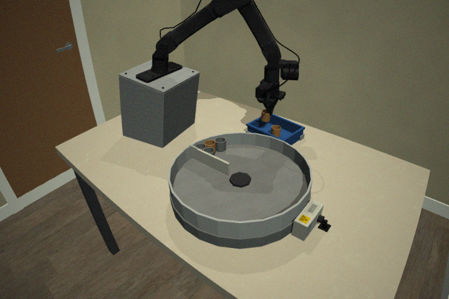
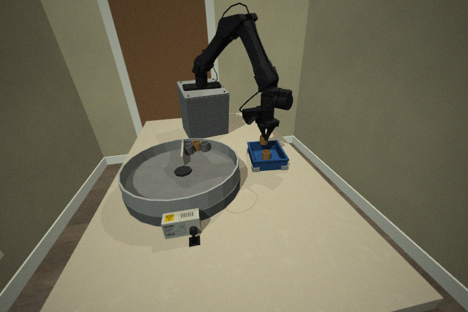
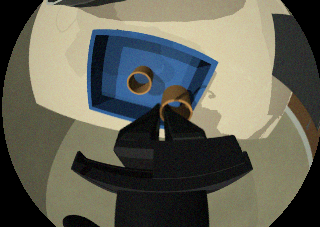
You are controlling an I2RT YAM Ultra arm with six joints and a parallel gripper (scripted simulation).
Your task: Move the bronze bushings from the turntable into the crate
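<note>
Right now the blue crate is 70 mm below my hand, 30 mm ahead of it and 10 mm to the right of it. Also, from my hand: grey turntable: 380 mm to the right, 90 mm ahead, 40 mm below.
</note>
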